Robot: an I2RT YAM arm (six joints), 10 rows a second.
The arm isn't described. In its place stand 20 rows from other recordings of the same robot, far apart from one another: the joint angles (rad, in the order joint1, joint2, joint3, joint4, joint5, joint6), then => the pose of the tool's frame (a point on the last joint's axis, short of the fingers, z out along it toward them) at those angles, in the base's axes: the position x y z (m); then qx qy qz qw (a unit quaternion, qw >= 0).
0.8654, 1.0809, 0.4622, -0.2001, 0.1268, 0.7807 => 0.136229, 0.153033, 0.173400, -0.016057, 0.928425, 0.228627, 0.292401
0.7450, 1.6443, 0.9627, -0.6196, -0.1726, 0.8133 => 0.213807, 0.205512, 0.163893, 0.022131, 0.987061, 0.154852, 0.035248
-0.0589, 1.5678, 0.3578, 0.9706, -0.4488, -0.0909 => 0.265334, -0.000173, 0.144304, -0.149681, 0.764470, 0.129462, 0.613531
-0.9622, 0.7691, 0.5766, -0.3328, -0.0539, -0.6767 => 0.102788, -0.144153, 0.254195, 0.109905, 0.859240, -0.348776, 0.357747
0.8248, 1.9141, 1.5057, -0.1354, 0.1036, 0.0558 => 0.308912, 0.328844, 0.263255, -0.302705, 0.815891, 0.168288, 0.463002
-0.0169, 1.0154, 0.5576, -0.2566, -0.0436, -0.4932 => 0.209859, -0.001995, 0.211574, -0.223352, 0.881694, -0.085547, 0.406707
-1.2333, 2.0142, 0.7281, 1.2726, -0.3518, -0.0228 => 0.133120, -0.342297, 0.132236, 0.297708, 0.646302, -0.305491, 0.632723
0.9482, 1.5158, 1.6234, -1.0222, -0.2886, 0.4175 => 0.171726, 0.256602, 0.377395, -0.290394, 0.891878, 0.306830, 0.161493
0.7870, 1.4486, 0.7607, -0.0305, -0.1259, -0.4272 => 0.206860, 0.213856, 0.194383, -0.539785, 0.731517, 0.130182, 0.395685
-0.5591, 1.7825, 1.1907, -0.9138, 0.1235, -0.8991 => 0.268442, -0.173136, 0.175633, 0.166788, -0.983524, 0.067669, 0.016830
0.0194, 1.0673, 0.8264, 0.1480, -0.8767, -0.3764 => 0.240640, 0.032038, 0.335578, -0.411879, 0.600022, 0.200478, 0.655849
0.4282, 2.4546, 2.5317, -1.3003, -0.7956, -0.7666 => 0.441986, 0.229694, 0.266627, -0.566147, 0.713076, 0.349261, 0.221397
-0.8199, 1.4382, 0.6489, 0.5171, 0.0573, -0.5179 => 0.207128, -0.224925, 0.214079, 0.136890, 0.784516, -0.392690, 0.459989
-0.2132, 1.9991, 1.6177, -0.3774, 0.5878, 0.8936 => 0.440102, -0.115476, 0.246851, 0.559485, 0.687940, -0.124755, 0.445141
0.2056, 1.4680, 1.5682, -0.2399, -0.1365, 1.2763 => 0.330755, 0.073927, 0.445099, 0.345645, 0.670451, 0.479759, 0.448169
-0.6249, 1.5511, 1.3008, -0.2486, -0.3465, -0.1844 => 0.300184, -0.201625, 0.323469, 0.099125, 0.845687, -0.061790, 0.520740
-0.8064, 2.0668, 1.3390, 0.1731, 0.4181, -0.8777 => 0.307269, -0.341340, 0.171395, 0.070431, 0.857729, -0.475759, 0.181641
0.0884, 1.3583, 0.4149, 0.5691, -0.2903, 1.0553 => 0.255440, 0.032870, 0.168917, 0.307941, 0.761796, 0.402095, 0.403929
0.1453, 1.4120, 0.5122, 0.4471, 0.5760, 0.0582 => 0.270924, 0.020048, 0.174176, 0.115115, 0.818632, -0.187894, 0.530364
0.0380, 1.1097, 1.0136, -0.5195, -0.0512, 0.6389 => 0.241362, 0.011000, 0.322884, 0.251509, 0.851522, 0.174008, 0.425882
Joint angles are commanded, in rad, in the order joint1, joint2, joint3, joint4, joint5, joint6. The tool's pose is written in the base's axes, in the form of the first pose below.
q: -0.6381 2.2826 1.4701 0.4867 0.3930 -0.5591
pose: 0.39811, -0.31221, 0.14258, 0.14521, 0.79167, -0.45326, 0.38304
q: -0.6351 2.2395 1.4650 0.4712 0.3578 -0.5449
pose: 0.39768, -0.30856, 0.16013, 0.14102, 0.78740, -0.44335, 0.40443
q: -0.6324 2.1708 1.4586 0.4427 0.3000 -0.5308
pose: 0.39534, -0.30275, 0.18794, 0.13035, 0.78115, -0.42837, 0.43511
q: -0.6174 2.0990 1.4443 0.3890 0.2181 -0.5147
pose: 0.39416, -0.28929, 0.21137, 0.10654, 0.78539, -0.39670, 0.46308
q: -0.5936 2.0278 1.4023 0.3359 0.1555 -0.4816
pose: 0.39054, -0.27018, 0.22443, 0.09109, 0.79547, -0.35862, 0.47993
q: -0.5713 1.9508 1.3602 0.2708 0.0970 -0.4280
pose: 0.38401, -0.25094, 0.23767, 0.08628, 0.80561, -0.31469, 0.49449
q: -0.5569 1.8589 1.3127 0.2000 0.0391 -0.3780
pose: 0.37159, -0.23301, 0.25345, 0.08428, 0.81390, -0.27322, 0.50578
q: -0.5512 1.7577 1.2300 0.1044 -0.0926 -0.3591
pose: 0.35162, -0.21230, 0.25642, 0.05545, 0.83751, -0.20344, 0.50409
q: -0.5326 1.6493 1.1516 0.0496 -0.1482 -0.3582
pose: 0.33266, -0.18998, 0.26513, 0.03426, 0.84444, -0.17215, 0.50607
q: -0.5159 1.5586 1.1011 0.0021 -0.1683 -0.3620
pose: 0.31701, -0.17293, 0.27511, 0.02064, 0.84639, -0.15957, 0.50768
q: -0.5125 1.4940 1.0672 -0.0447 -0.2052 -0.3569
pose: 0.30387, -0.16265, 0.28048, 0.01258, 0.84982, -0.13963, 0.50809
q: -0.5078 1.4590 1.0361 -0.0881 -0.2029 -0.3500
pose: 0.29495, -0.15592, 0.27678, 0.01663, 0.85979, -0.12965, 0.49364
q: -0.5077 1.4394 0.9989 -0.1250 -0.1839 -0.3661
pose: 0.28685, -0.15214, 0.26663, 0.01761, 0.87355, -0.13008, 0.46870
